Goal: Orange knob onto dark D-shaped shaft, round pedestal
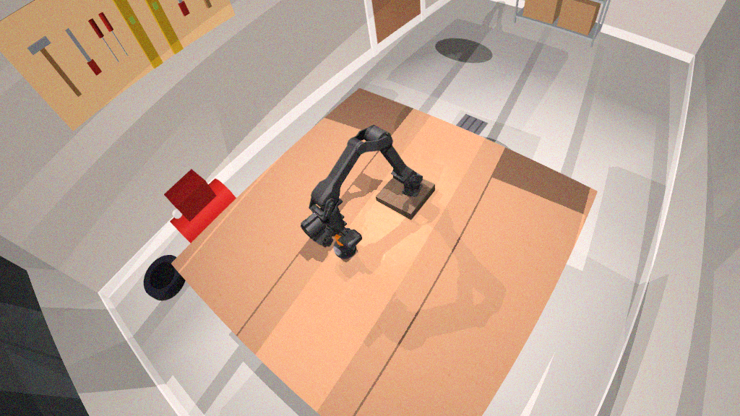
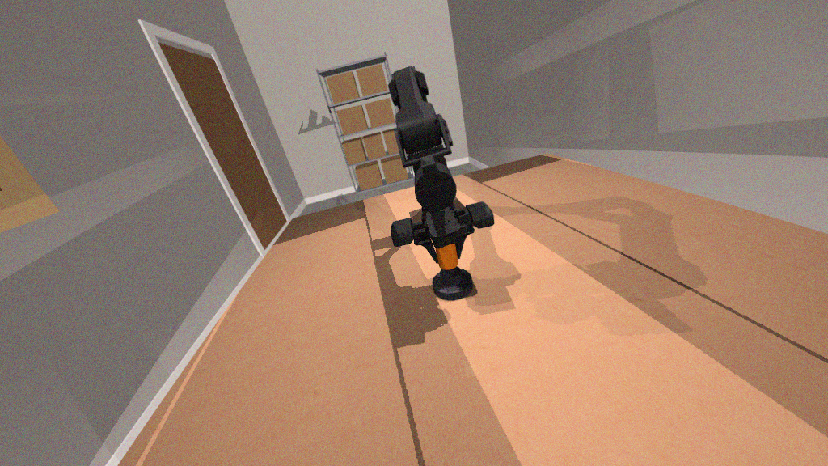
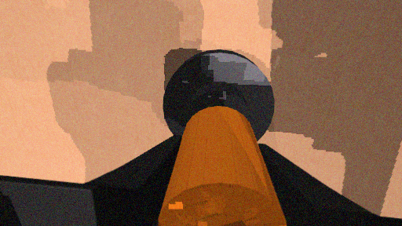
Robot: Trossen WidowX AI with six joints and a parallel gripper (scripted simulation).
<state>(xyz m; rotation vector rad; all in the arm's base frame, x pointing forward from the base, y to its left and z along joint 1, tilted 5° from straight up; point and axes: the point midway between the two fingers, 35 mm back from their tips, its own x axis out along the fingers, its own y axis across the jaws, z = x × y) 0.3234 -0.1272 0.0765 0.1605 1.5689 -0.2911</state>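
Right now my gripper tip is 20 mm below the orange knob. The rest, counted from my gripper tip: dark round pedestal: 40 mm below.
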